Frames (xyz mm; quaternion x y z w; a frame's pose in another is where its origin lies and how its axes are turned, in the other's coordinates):
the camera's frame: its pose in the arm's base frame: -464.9 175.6 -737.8 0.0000 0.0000 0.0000 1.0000
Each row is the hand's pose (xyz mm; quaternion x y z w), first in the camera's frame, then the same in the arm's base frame.
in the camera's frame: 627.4 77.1 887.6 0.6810 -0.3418 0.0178 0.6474
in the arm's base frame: 162.5 252.7 149.8 0.6810 -0.3418 0.0178 0.6474
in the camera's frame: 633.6 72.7 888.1 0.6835 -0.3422 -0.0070 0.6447
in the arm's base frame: 168.7 248.3 150.3 0.6835 -0.3422 -0.0070 0.6447
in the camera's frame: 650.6 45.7 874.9 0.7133 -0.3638 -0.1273 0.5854
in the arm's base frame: 185.7 221.3 137.1 0.7133 -0.3638 -0.1273 0.5854
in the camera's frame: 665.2 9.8 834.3 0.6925 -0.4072 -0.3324 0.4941
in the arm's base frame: 200.3 185.4 96.5 0.6925 -0.4072 -0.3324 0.4941
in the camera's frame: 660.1 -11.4 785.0 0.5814 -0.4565 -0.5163 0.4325
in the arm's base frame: 195.2 164.2 47.2 0.5814 -0.4565 -0.5163 0.4325
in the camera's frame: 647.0 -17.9 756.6 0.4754 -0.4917 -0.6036 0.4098
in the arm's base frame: 182.1 157.7 18.8 0.4754 -0.4917 -0.6036 0.4098
